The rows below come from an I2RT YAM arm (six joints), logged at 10 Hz.
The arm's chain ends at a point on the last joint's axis. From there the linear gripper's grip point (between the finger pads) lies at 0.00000 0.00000 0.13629 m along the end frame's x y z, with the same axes.
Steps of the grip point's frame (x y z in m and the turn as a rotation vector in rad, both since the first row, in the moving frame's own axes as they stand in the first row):
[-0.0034, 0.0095, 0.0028, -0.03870, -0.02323, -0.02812]
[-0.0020, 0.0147, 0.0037, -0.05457, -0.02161, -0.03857]
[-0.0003, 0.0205, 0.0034, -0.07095, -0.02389, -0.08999]
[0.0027, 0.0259, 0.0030, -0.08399, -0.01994, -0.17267]
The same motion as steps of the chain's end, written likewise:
[-0.0003, 0.0042, 0.0029, -0.03870, -0.02323, -0.02812]
[0.0008, 0.0072, 0.0039, -0.05457, -0.02161, -0.03857]
[0.0025, 0.0107, 0.0038, -0.07095, -0.02389, -0.08999]
[0.0044, 0.0143, 0.0035, -0.08399, -0.01994, -0.17267]

